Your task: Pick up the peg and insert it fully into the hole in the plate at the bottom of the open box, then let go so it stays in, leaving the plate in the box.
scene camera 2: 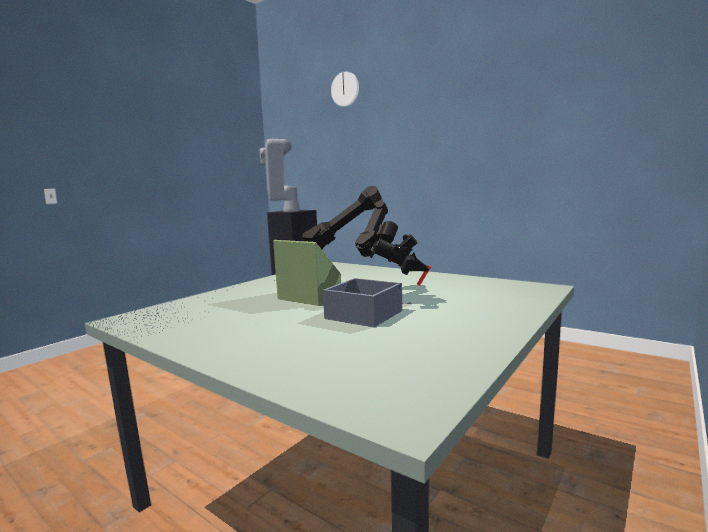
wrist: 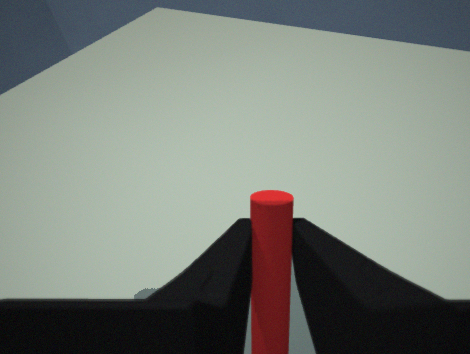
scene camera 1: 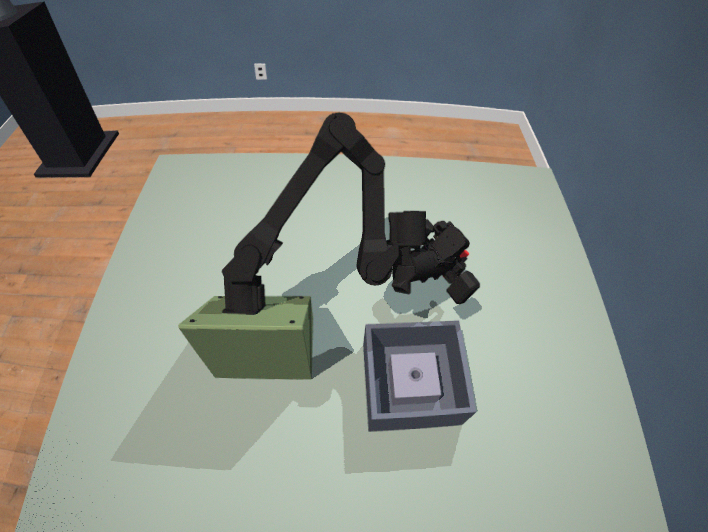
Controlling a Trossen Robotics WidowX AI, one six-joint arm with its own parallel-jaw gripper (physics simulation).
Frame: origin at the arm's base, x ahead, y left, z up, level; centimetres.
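Seen in the pictures: gripper, between the fingertips: (scene camera 2: 428,269) (wrist: 270,230) (scene camera 1: 463,256); arm's base, origin of its link: (scene camera 2: 305,256) (scene camera 1: 244,309).
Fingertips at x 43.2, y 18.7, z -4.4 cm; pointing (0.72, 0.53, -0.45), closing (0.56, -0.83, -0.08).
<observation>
Pixels of each thing's middle, then the offset from my fingertips to it. "*": a spot on its surface instead. Level surfaces: height alone.
- red peg, middle of its body: (wrist: 270,301) (scene camera 1: 455,264) (scene camera 2: 423,275) dx -1.4, dy -0.7, dz -2.2 cm
- open dark grey box, middle of its body: (scene camera 1: 414,376) (scene camera 2: 363,300) dx -10.4, dy -25.1, dz -7.0 cm
- pale square plate, middle of its body: (scene camera 1: 413,378) dx -10.4, dy -25.1, dz -8.5 cm
- round hole, a spot on its surface: (scene camera 1: 416,374) * dx -9.9, dy -24.4, dz -7.9 cm
- pale green table, height of its surface: dz -11.9 cm
My gripper (scene camera 1: 462,258) (scene camera 2: 427,268) (wrist: 270,230) is shut on the red peg (scene camera 1: 464,253) (scene camera 2: 423,276) (wrist: 271,280) near one end. It holds the peg above the table, beyond the box in scene camera 1. In scene camera 2 the peg is tilted, its lower end leaning towards the box side. In scene camera 1 most of the peg is hidden by the gripper. The open dark grey box (scene camera 1: 420,422) (scene camera 2: 347,308) stands on the table. The pale square plate (scene camera 1: 403,387) lies in its bottom, with a round hole (scene camera 1: 416,374) near its middle.
The arm's green base block (scene camera 1: 263,354) (scene camera 2: 295,274) stands left of the box on the pale green table (scene camera 1: 543,446) (scene camera 2: 320,371). The box's raised walls surround the plate. A black pedestal (scene camera 1: 48,91) (scene camera 2: 291,223) stands beyond the table.
</observation>
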